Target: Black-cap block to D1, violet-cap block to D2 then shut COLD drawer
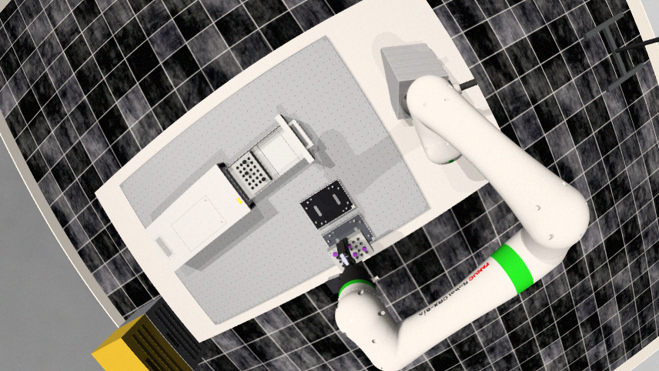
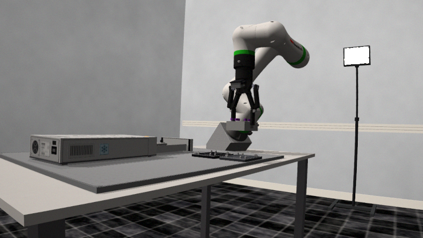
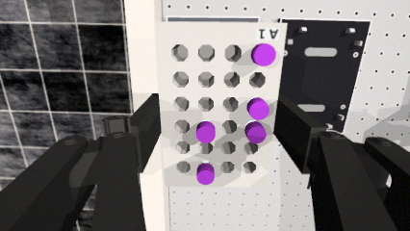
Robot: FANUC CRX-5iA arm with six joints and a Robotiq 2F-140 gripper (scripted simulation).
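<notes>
My gripper is now 170 mm above the slot D2. The rest, counted from my hand: slot D1: 170 mm below, 150 mm to the right, 20 mm ahead; then violet-capped cooling block: 30 mm below; then cooler drawer: 380 mm to the right, 140 mm ahead, 130 mm below.
</notes>
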